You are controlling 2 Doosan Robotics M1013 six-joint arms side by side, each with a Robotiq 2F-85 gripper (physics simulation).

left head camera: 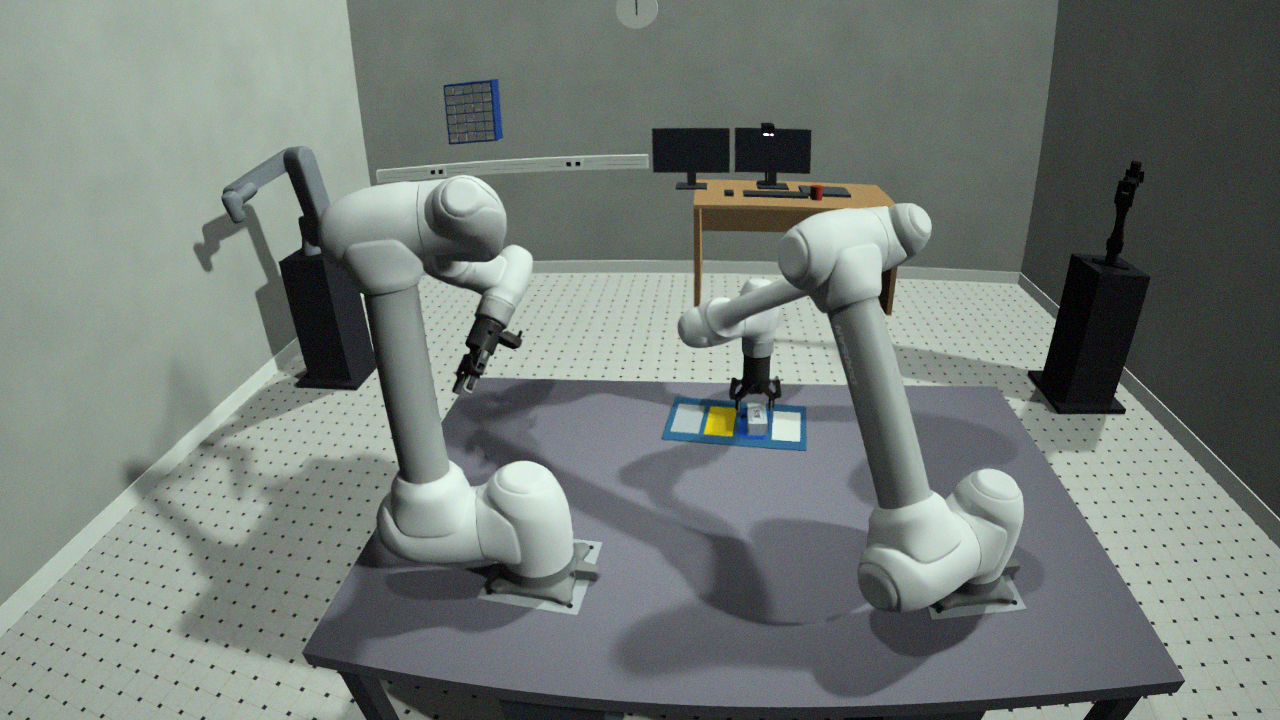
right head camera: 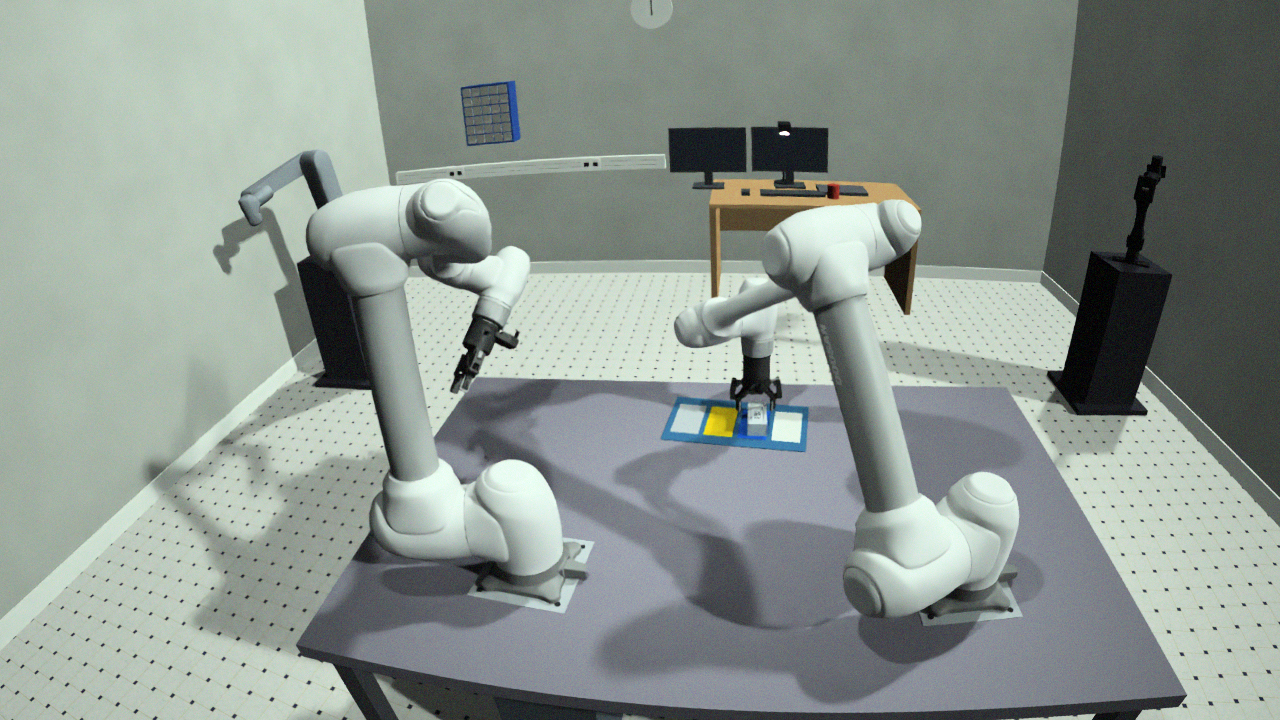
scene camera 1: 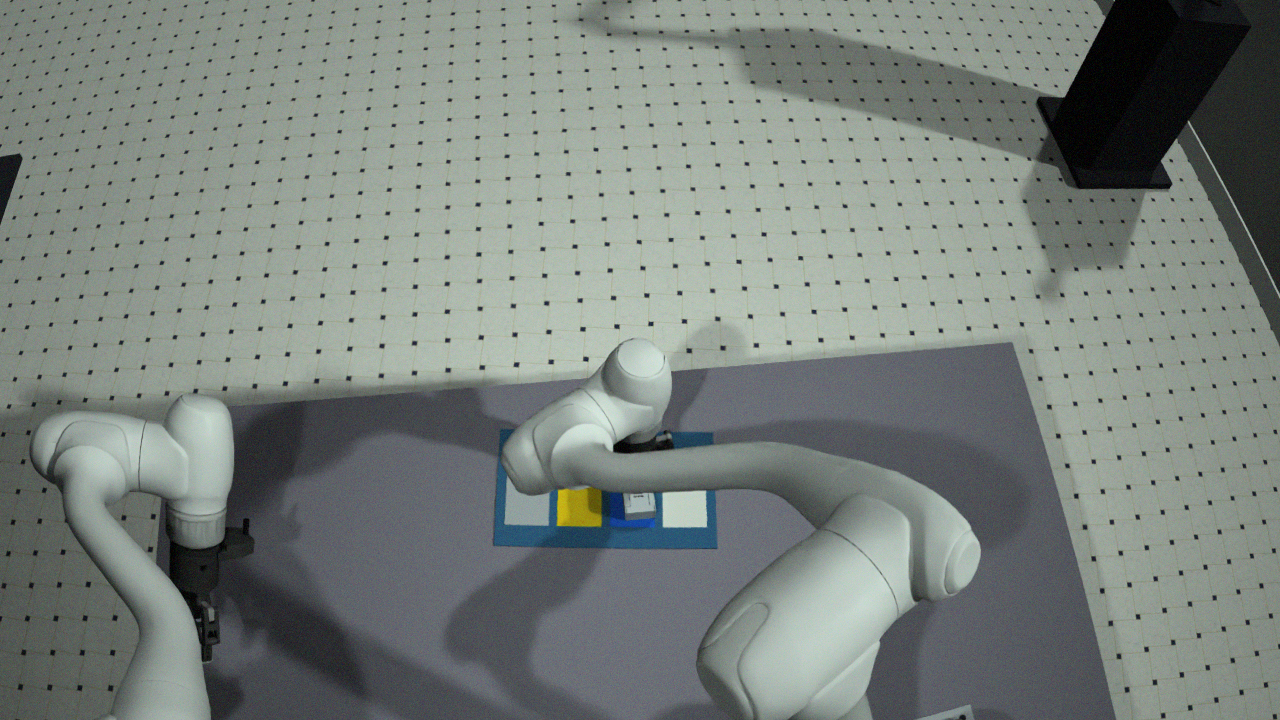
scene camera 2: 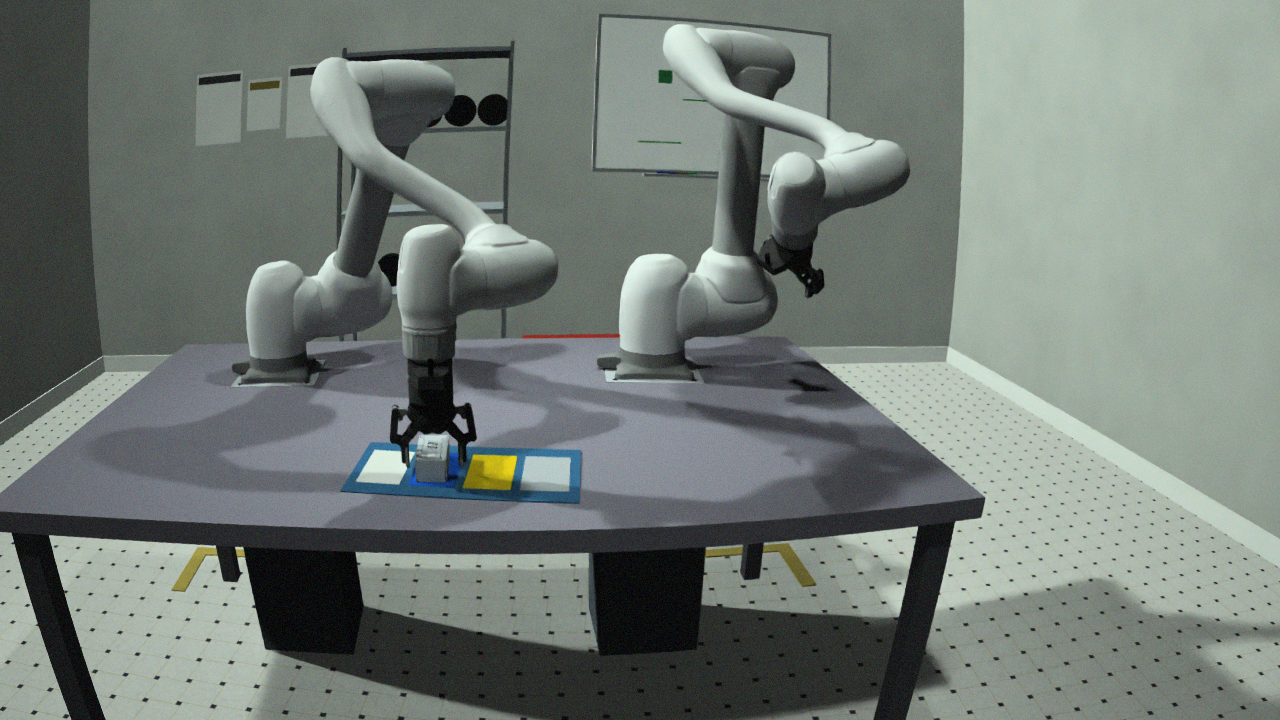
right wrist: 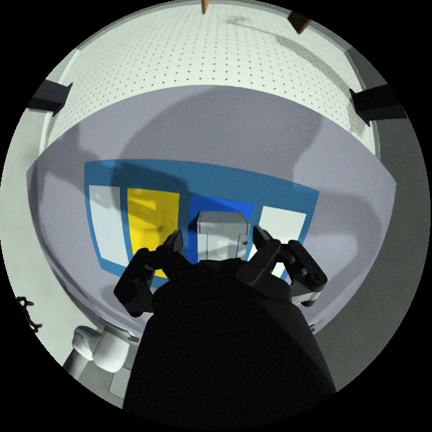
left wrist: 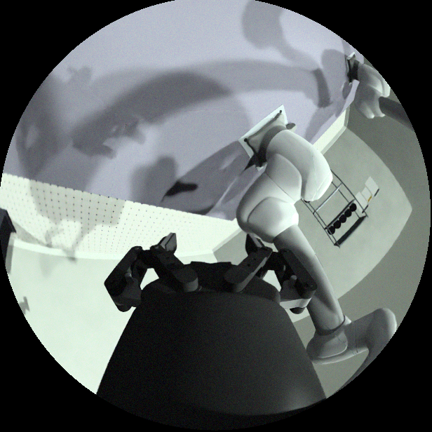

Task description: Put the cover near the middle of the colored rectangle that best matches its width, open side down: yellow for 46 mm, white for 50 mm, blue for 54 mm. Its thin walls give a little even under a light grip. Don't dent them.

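Observation:
The pale grey cover [left head camera: 757,419] [right head camera: 757,419] [scene camera 1: 639,505] [scene camera 2: 432,458] [right wrist: 223,235] stands on the blue rectangle [scene camera 1: 631,524] [right wrist: 210,201], closed marked face up. Its underside is hidden. My right gripper [scene camera 2: 433,460] [right wrist: 217,235] is open and points down, with one finger on each side of the cover; gaps show beside it in the right wrist view. The yellow rectangle [left head camera: 720,420] [scene camera 2: 490,472] [right wrist: 152,215] and the white rectangle [left head camera: 787,426] [scene camera 2: 383,467] [right wrist: 290,225] flank the blue one. My left gripper [left head camera: 463,386] [right head camera: 460,386] [left wrist: 210,240] is open and empty, away from the mat.
A light grey rectangle [scene camera 1: 526,512] [scene camera 2: 546,472] [right wrist: 107,220] lies beyond the yellow one on the teal mat [right wrist: 210,175]. The mat lies near the edge of the purple-grey table [scene camera 2: 716,465]. The right forearm [scene camera 1: 716,467] passes above the mat in scene camera 1.

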